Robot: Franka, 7 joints.
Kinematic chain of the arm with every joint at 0, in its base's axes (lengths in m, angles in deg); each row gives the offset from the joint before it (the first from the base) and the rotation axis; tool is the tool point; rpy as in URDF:
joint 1: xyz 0 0 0.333 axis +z
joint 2: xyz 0 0 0 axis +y
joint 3: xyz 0 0 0.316 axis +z
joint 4: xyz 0.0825 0 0 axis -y
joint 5: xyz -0.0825 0 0.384 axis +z
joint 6: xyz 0 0 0 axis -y
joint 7: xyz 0.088 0 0 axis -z
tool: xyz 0 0 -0.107 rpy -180 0 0
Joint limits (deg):
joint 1: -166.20..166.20
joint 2: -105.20..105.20
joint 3: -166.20..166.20
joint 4: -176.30..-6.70
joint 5: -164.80..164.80
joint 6: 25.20..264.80
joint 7: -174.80..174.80
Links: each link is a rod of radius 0.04 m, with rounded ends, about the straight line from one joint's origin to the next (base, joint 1, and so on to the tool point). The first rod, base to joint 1, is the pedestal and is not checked.
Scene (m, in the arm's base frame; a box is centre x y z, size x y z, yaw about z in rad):
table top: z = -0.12
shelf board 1: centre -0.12 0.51 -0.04 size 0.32 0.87 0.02 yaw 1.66
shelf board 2: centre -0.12 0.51 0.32 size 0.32 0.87 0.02 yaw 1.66
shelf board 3: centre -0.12 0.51 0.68 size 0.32 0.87 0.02 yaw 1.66
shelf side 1: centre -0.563 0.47 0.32 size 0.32 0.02 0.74 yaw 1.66
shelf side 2: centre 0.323 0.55 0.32 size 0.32 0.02 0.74 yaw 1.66
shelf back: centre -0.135 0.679 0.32 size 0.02 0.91 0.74 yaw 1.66
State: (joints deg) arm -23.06 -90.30 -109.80 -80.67 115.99 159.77 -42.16
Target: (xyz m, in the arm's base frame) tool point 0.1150 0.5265 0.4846
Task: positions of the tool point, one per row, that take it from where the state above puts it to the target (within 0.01 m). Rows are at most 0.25 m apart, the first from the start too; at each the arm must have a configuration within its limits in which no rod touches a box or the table.
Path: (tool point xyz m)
1: -0.6619 -0.2203 0.1826
2: -0.6631 -0.1327 0.2631
3: -0.6396 -0.0533 0.3357
4: -0.5966 0.0131 0.3996
5: -0.5398 0.0622 0.4545
6: -0.4143 0.2551 0.4372
7: -0.2173 0.3611 0.4494
8: -0.0108 0.3503 0.4718
9: 0.1405 0.2418 0.4846
10: 0.1443 0.3372 0.4932
11: 0.1356 0.4336 0.4931
12: 0.1150 0.5265 0.4846

